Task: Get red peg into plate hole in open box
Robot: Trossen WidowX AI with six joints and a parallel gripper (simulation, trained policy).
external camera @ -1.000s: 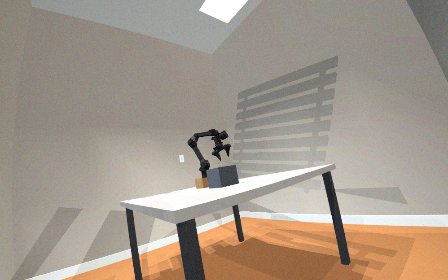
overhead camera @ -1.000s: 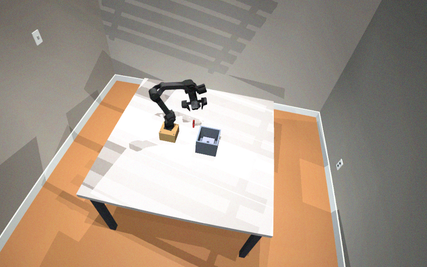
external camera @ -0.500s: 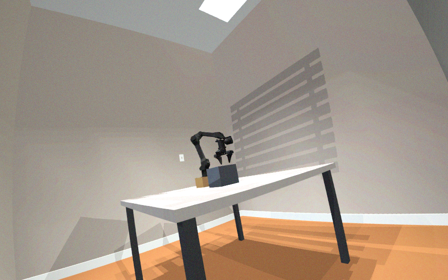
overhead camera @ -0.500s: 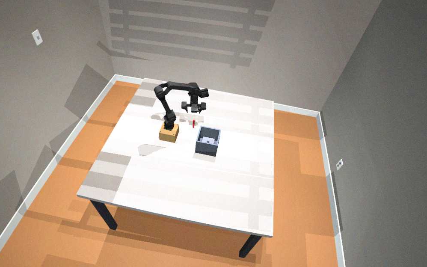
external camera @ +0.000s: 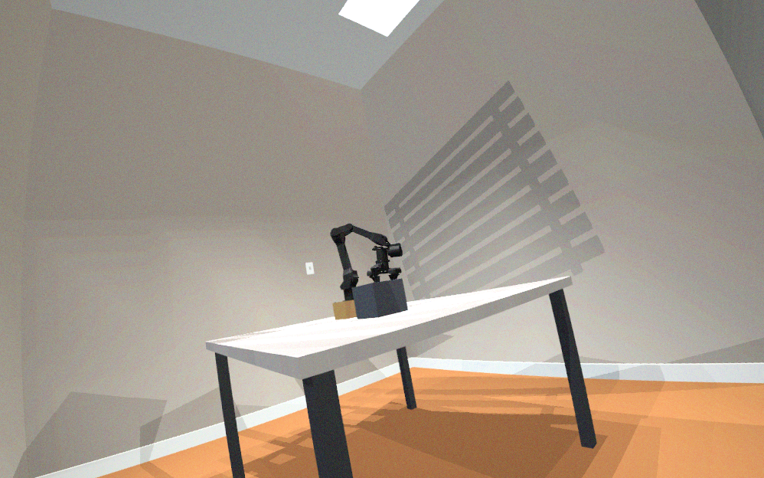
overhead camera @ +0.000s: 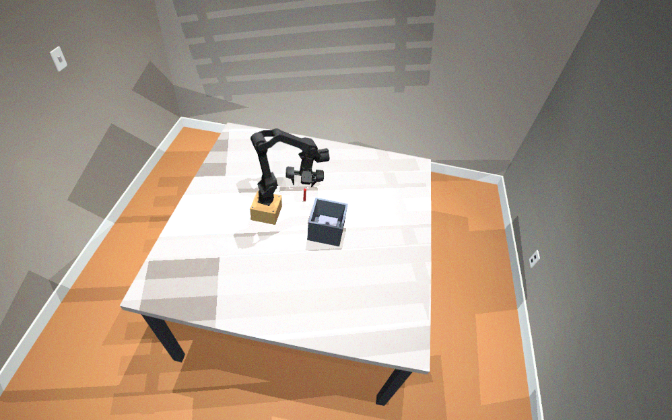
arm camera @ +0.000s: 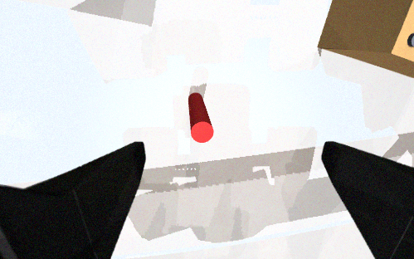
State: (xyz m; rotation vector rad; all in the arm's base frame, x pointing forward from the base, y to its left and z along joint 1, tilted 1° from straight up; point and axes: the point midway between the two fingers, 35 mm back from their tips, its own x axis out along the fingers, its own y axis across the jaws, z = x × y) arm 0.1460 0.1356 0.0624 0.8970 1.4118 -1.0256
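Now: the small red peg 7 cm below my gripper tip, 1 cm to the left of it and 1 cm ahead of it. Round my gripper tip: pale plate 18 cm ahead, 15 cm to the right, 6 cm below.
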